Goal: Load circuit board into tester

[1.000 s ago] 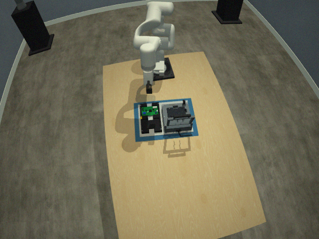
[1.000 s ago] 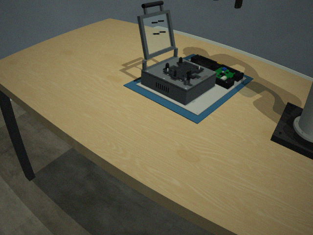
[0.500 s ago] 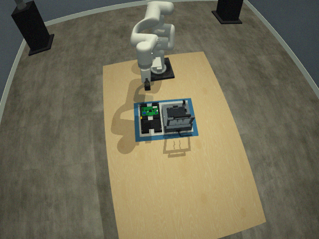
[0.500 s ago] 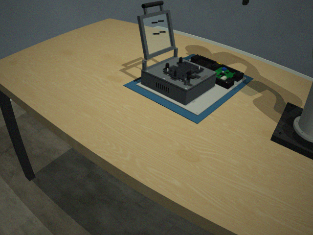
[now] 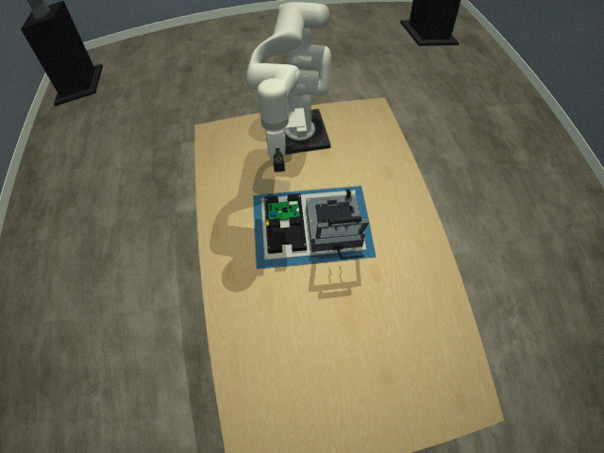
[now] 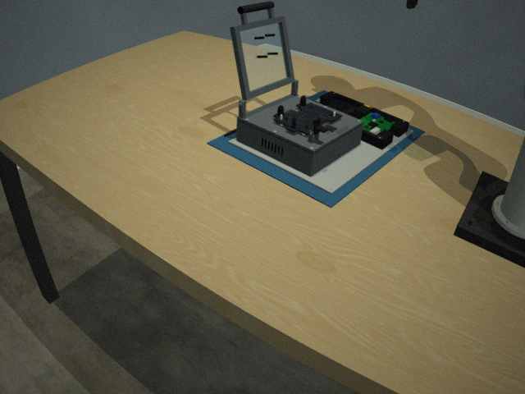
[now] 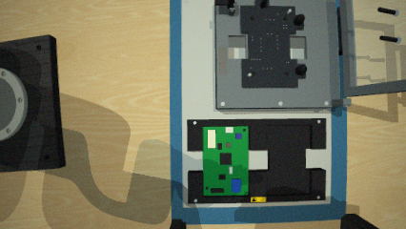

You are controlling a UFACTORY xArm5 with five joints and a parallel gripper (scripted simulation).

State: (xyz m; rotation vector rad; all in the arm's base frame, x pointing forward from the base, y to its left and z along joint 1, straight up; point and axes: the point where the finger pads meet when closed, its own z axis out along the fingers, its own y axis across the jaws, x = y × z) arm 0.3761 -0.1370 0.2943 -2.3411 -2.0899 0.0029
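Right now my hand is 30 cm above the green circuit board. From my hand the other things lie so: black nest 9 cm ahead, 17 cm to the left, 24 cm below; clear lid 20 cm ahead, 15 cm to the left, 13 cm below.
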